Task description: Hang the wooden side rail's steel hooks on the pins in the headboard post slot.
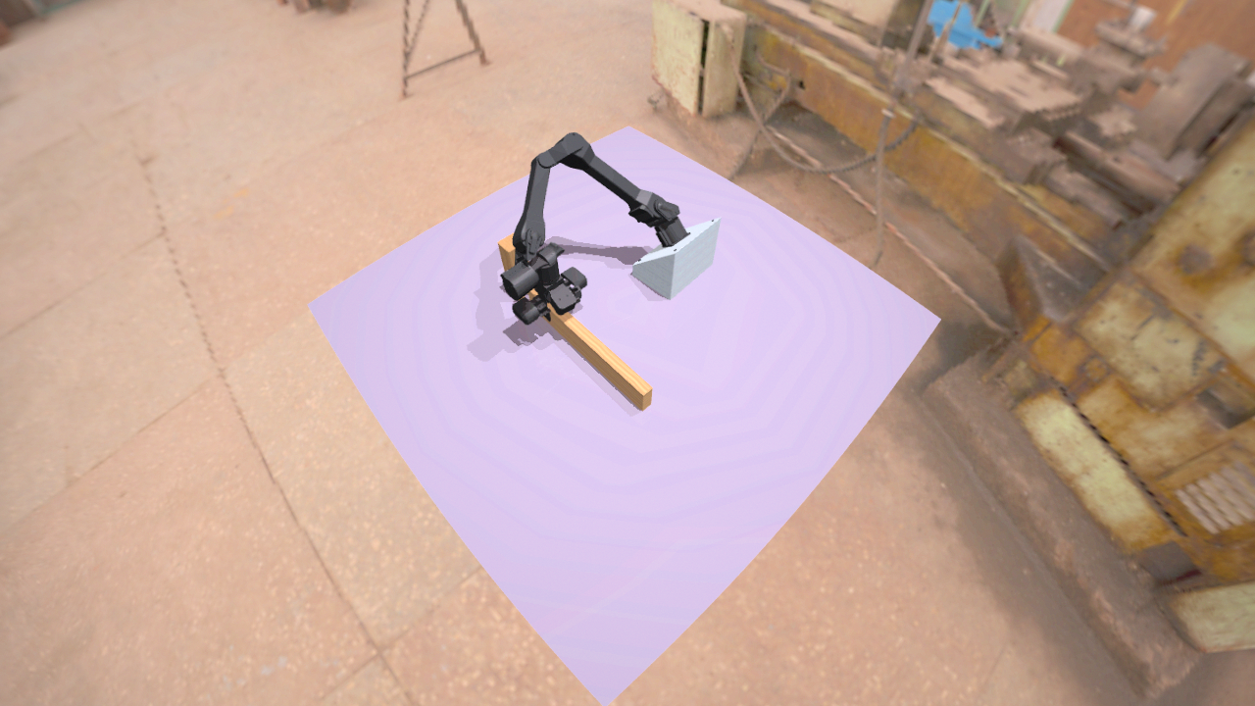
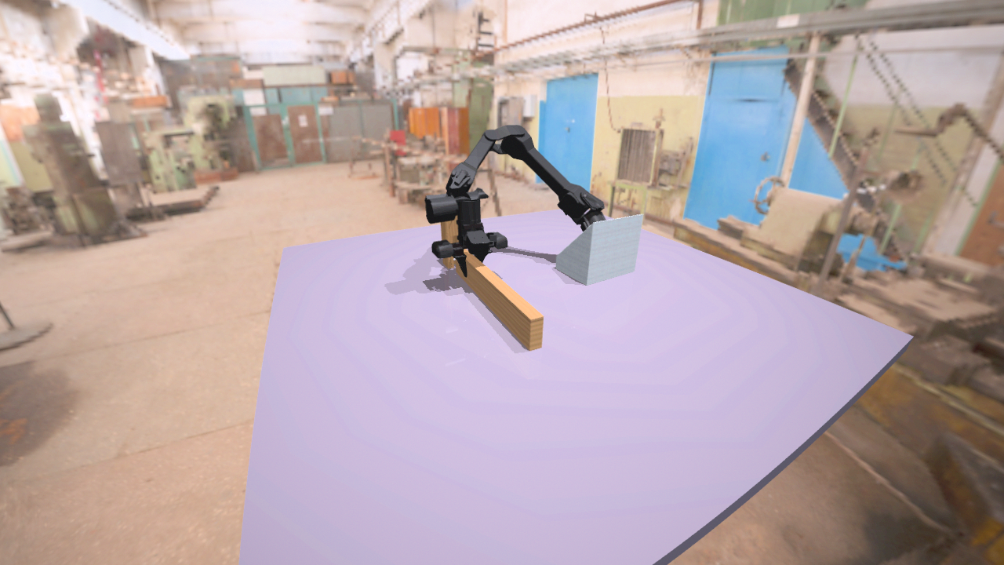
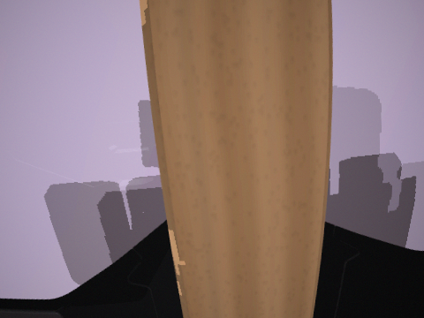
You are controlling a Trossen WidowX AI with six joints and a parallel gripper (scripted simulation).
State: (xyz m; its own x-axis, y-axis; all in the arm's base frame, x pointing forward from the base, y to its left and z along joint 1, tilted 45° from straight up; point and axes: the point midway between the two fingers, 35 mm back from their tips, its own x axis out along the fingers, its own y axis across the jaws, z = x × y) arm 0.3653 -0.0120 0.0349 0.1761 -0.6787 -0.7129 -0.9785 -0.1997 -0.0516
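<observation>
Right now the wooden headboard post is 14 cm to the right of my gripper tip, 6 cm above it and 2 cm ahead of it.
</observation>
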